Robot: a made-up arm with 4 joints. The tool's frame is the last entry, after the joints.
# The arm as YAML. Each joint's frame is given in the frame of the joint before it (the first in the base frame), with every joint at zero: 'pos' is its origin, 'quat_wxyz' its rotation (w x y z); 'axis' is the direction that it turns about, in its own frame. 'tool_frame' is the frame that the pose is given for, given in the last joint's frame.
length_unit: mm
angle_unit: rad
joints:
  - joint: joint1
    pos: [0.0, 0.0, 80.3]
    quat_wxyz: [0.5, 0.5, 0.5, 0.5]
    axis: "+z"
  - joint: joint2
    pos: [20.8, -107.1, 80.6]
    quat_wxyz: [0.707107, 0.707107, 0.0, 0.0]
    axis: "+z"
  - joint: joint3
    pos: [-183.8, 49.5, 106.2]
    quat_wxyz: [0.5, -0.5, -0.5, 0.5]
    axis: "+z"
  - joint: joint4
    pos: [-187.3, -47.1, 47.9]
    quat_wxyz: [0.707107, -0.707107, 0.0, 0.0]
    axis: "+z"
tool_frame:
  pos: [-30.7, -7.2, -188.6]
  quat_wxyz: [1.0, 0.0, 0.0, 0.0]
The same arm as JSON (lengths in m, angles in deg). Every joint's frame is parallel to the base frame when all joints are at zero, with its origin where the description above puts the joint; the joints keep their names.
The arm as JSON. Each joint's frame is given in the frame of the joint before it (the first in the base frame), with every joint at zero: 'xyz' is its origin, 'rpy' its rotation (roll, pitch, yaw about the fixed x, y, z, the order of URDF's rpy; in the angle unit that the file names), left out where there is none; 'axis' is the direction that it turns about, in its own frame. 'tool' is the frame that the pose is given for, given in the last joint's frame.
{"units": {"length": "m", "angle": "deg"}, "joints": [{"name": "joint1", "type": "revolute", "origin": {"xyz": [0.0, 0.0, 0.0803]}, "axis": [1.0, 0.0, 0.0]}, {"name": "joint2", "type": "revolute", "origin": {"xyz": [0.0806, 0.0208, -0.1071]}, "axis": [0.0, 0.0, -1.0]}, {"name": "joint3", "type": "revolute", "origin": {"xyz": [0.0495, -0.1838, -0.1062]}, "axis": [0.0, -1.0, 0.0]}, {"name": "joint4", "type": "revolute", "origin": {"xyz": [-0.1873, -0.0479, -0.0471]}, "axis": [0.0, 0.0, 1.0]}], "tool": {"origin": {"xyz": [-0.0307, -0.0072, -0.1886]}}}
